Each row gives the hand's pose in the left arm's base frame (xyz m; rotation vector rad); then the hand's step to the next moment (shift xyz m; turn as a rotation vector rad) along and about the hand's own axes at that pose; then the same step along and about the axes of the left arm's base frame.
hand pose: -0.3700 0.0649 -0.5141 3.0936 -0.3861 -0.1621
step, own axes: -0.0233 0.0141 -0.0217 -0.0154 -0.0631 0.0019
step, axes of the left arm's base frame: -0.0236 -0.0078 0.0244 0.0004 0.0649 -0.0024
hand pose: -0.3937 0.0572 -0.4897 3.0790 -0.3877 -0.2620
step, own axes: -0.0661 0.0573 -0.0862 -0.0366 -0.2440 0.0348
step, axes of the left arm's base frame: -0.0625 -0.0386 0.0985 0.0186 0.2452 -0.0400
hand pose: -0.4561 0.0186 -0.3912 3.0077 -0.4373 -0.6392
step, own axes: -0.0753 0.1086 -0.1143 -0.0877 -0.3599 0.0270
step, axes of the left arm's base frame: -0.0486 -0.0858 0.1442 0.0078 0.3706 -0.0235
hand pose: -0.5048 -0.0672 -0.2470 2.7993 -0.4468 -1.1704
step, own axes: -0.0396 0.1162 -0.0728 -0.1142 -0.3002 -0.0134
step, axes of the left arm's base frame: -0.0025 -0.1024 0.0994 0.0045 0.3196 0.0339
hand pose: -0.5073 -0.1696 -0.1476 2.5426 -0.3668 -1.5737
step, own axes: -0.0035 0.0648 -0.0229 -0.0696 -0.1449 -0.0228
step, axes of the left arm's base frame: 0.0101 -0.0618 0.0285 0.0106 0.1579 0.0362
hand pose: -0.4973 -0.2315 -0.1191 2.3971 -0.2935 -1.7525
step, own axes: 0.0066 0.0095 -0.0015 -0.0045 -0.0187 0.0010
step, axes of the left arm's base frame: 0.0028 -0.0108 -0.0033 -0.0011 0.0192 -0.0007
